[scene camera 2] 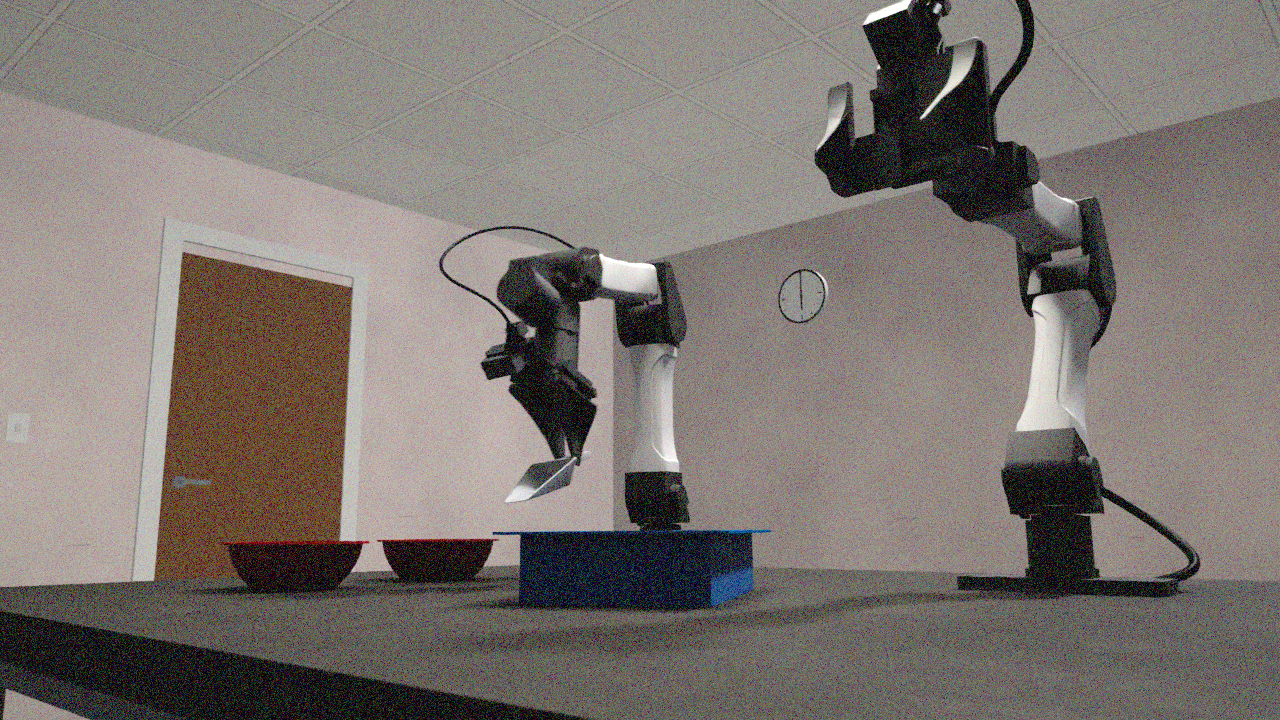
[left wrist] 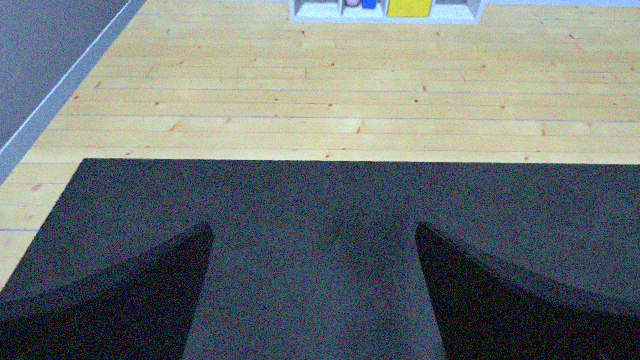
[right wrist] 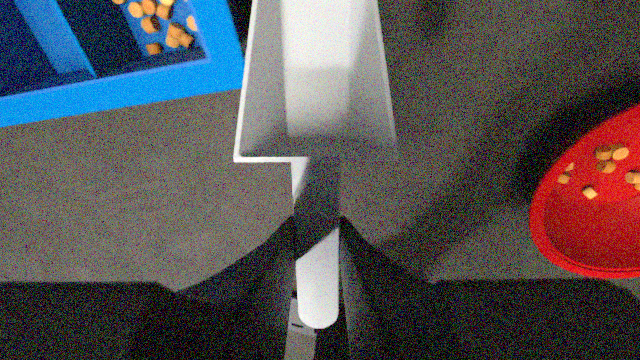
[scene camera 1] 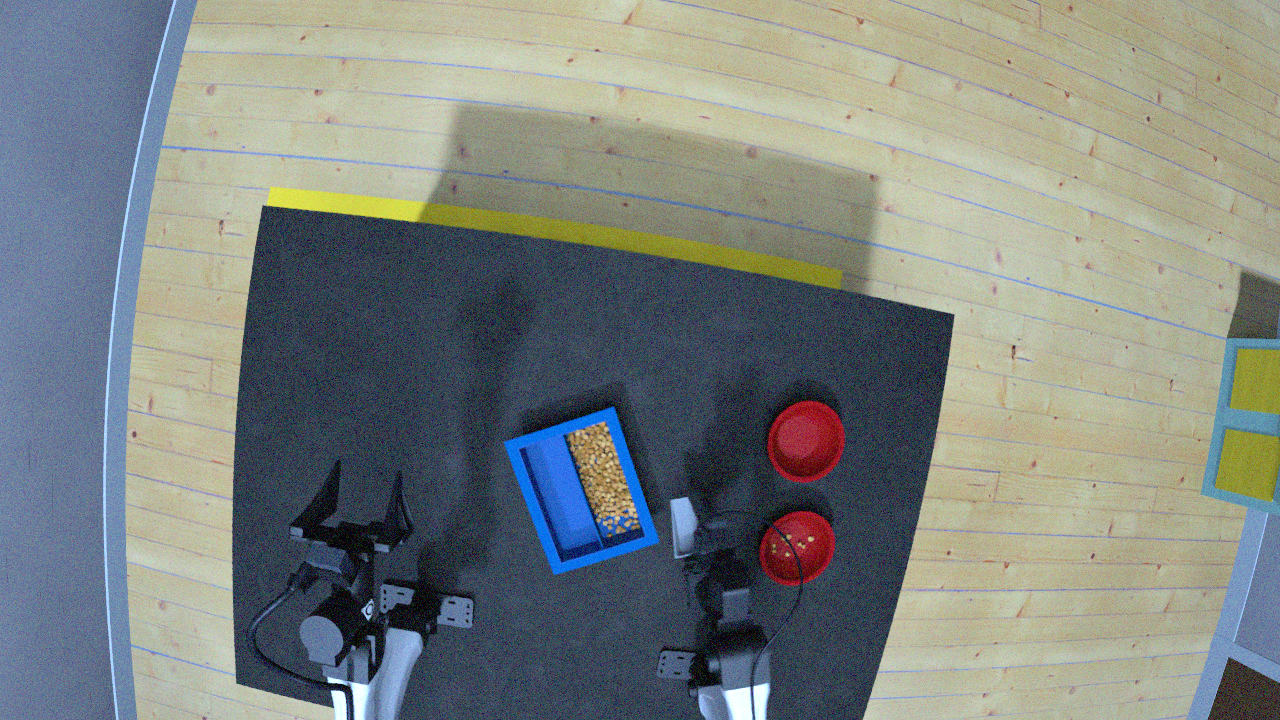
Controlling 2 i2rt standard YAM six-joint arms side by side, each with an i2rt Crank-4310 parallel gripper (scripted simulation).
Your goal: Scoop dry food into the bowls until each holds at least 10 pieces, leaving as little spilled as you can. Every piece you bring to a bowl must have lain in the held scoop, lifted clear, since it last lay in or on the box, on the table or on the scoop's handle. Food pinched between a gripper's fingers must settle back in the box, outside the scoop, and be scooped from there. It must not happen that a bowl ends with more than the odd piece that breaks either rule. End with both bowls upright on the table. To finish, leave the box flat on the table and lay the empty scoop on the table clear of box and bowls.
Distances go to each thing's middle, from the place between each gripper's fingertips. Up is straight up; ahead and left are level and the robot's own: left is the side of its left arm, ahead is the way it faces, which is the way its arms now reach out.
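Grey scoop (right wrist: pixel 315 92), from my right hand: 20 mm below, 20 mm to the left, 40 mm ahead. Blue box (scene camera 2: pixel 682 568), from my right hand: 220 mm to the left, 110 mm below, 70 mm ahead.
Grey scoop, from my left hand (scene camera 2: pixel 866 141): 51 cm to the right, 24 cm below, 7 cm behind. Blue box, from my left hand: 32 cm below, 30 cm to the right, 4 cm behind.
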